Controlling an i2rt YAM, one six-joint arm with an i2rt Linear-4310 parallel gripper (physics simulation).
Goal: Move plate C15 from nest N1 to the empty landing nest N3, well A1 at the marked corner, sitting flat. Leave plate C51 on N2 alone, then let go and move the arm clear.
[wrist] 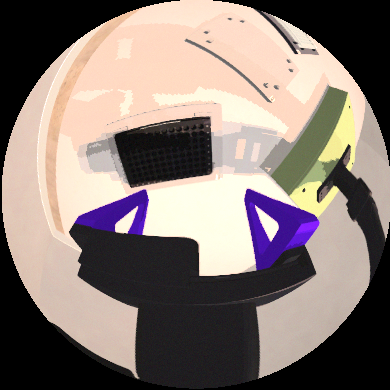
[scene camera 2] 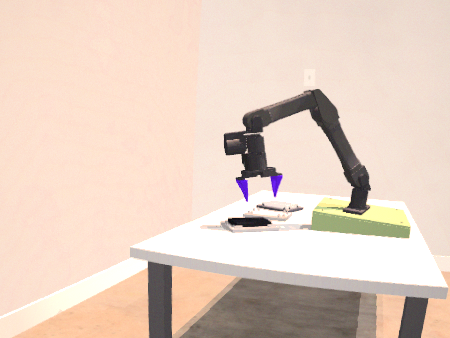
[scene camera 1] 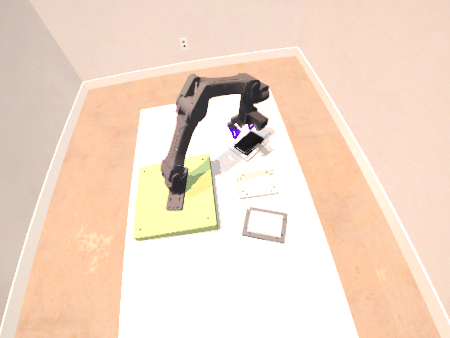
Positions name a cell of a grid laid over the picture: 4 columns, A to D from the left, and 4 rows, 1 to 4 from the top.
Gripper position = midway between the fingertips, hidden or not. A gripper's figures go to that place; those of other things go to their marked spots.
Scene:
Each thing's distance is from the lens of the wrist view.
gripper (wrist: C2): 13 cm
black perforated plate (wrist: B2): 19 cm

